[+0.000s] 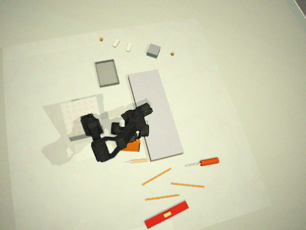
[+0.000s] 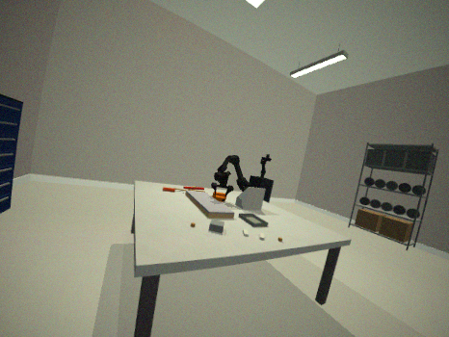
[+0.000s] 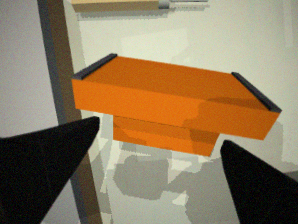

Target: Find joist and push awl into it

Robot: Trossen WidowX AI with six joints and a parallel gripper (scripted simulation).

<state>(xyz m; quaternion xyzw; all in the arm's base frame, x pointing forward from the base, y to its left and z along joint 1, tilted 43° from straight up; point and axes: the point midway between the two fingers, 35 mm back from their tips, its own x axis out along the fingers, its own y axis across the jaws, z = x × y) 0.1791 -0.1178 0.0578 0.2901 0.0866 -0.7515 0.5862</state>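
The orange stud finder is 30 mm below my gripper tip and 20 mm behind it. From my gripper tip the other things lie so: awl 110 mm to the right, 40 mm below, 10 mm behind; red level 420 mm to the right, 60 mm ahead, 40 mm below; small light 30 mm below, 30 mm behind, 20 mm to the left.
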